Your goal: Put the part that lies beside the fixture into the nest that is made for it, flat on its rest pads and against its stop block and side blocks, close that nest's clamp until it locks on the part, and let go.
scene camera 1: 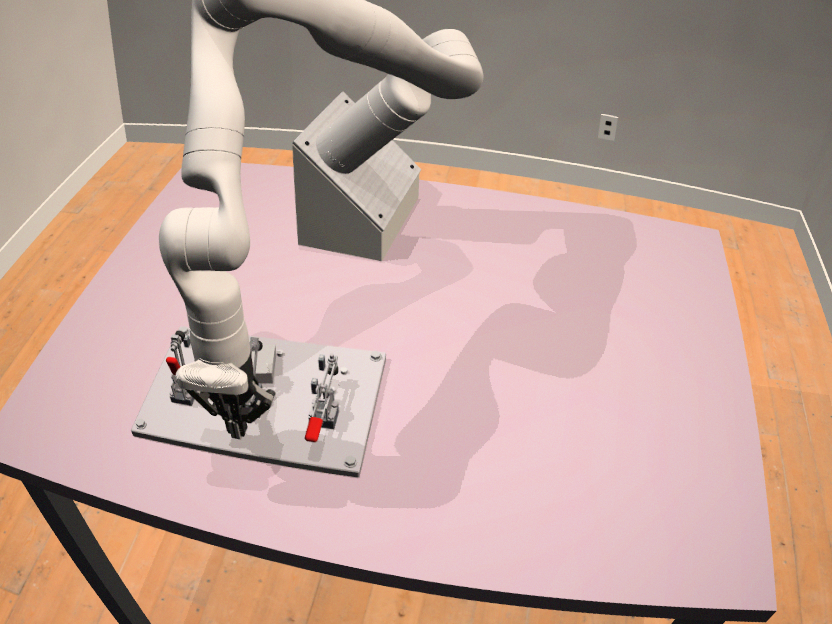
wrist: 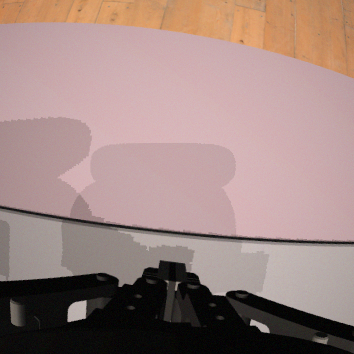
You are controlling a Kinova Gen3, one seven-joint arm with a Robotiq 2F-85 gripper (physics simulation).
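Frame: origin at the arm's base, x ahead, y left, z up, level; metres.
Where they show: gripper, fingertip midpoint: point(scene camera 1: 238, 434) point(wrist: 169, 278); arm's base, link origin: point(scene camera 1: 336, 152).
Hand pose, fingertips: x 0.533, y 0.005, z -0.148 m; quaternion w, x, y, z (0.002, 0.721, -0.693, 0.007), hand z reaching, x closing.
Observation:
Things, the pixels of their top centre, and the offset from my fingertips. "spot": a spot on its surface instead. Level surfaces: height alone.
- grey block, top centre: point(scene camera 1: 260, 357) 0.139 m back, 0.012 m right, 0.017 m up
- black clamp tip, surface spot: point(scene camera 1: 256, 344) spot: 0.111 m back, 0.001 m right, 0.071 m up
- pink table top, surface height: 0.026 m down
The light grey fixture plate point(scene camera 1: 352, 416) point(wrist: 310, 270) lies on the table. At its right, a toggle clamp has a red handle point(scene camera 1: 313, 429) pointing toward the front edge. At its left, another clamp has a red handle point(scene camera 1: 172, 365) beside the wrist. A grey block point(scene camera 1: 266, 368) shows partly behind the gripper, in the middle of the plate; whether it is the part cannot be told. A black clamp tip point(scene camera 1: 256, 344) shows near its upper left. My gripper point(scene camera 1: 235, 429) point(wrist: 169, 278) is shut and empty, above the plate's front half. The arm and gripper hide the middle clamp area.
The pink table top point(scene camera 1: 571, 470) point(wrist: 280, 150) surrounds the plate. Bolt heads stand at the plate's corners, one of them point(scene camera 1: 350, 462) at the front right. The robot's grey pedestal point(scene camera 1: 336, 214) stands at the back. Arm shadows cross the plate and table.

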